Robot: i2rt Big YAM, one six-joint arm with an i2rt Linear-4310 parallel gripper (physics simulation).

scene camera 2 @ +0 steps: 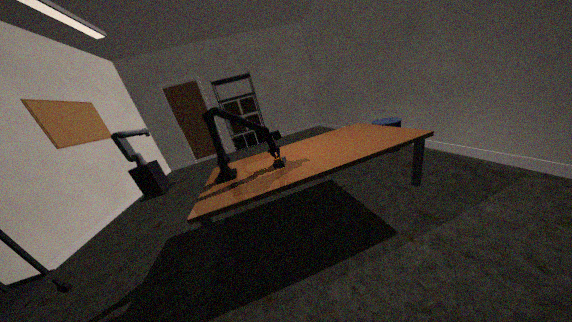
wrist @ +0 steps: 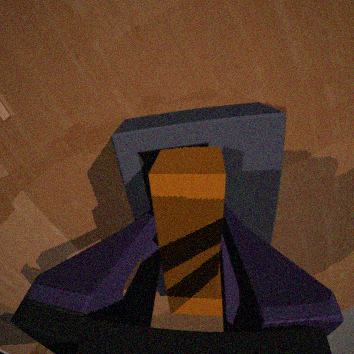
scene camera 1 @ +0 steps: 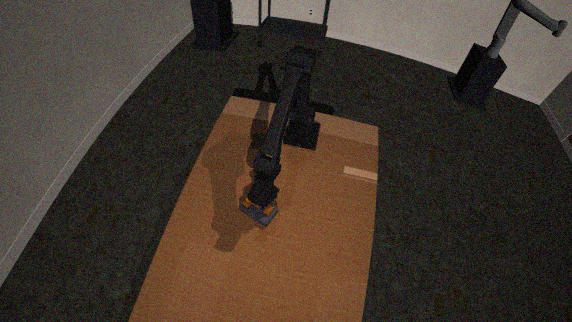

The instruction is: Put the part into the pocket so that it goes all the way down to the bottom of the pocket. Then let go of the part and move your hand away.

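Pixels of known places: gripper, fingertip midpoint: (wrist: 191,211) (scene camera 1: 264,207); arm's base, origin of the base link: (scene camera 2: 226,174) (scene camera 1: 302,132).
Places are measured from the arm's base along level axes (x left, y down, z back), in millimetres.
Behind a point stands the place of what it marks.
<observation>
The orange part (scene camera 1: 271,209) @[x -30, y -33, z -465 mm] (wrist: 187,185) @[x -35, y -36, z -466 mm] is a long block, held across its middle by my gripper (scene camera 1: 260,203) @[x -62, y -14, z -457 mm] (wrist: 191,211) @[x -62, y -14, z -457 mm], whose purple fingers press on its two sides. The blue-grey block with the pocket (scene camera 1: 258,215) @[x -76, y -7, z -494 mm] (scene camera 2: 281,163) @[x -159, y -1, z -460 mm] (wrist: 260,140) @[x -44, y -8, z -506 mm] stands on the table under the part. In the wrist view the part's far end lies over or within the pocket opening, close to its far edge, with a dark gap along its left side and little gap on the right. How deep the part sits cannot be told; its near end and the pocket's near side are mostly hidden.
The wooden table (scene camera 1: 300,260) @[x 133, y 28, z -626 mm] (scene camera 2: 345,142) @[x -83, y 28, z -1085 mm] carries the arm's base (scene camera 1: 302,135) @[x 5, y -21, z -41 mm] (scene camera 2: 226,174) @[x -46, y -15, z -8 mm] at one end. A pale strip (scene camera 1: 360,173) shows near the table's right edge in scene camera 1. Another arm on a pedestal (scene camera 1: 479,75) (scene camera 2: 149,178) stands on the floor, away from the table.
</observation>
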